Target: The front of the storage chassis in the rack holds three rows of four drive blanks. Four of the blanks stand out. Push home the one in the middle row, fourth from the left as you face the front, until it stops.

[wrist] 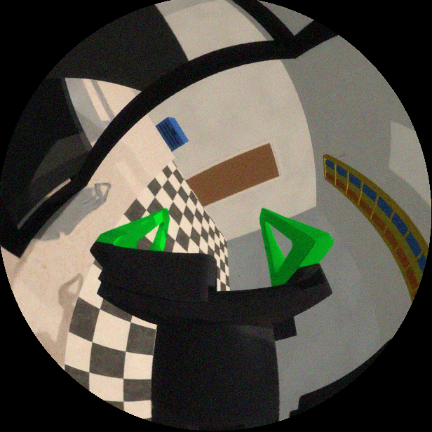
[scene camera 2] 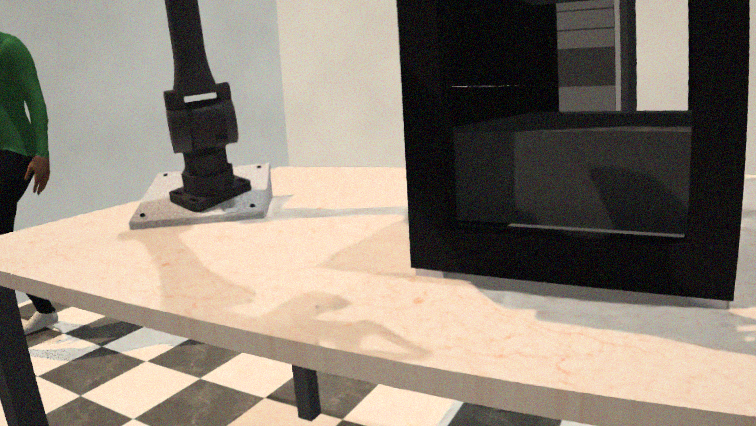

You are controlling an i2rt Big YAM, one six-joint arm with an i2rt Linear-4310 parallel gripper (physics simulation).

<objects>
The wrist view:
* my gripper: 214,213
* black rack: 149,58
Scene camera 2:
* black rack: 479,158
</objects>
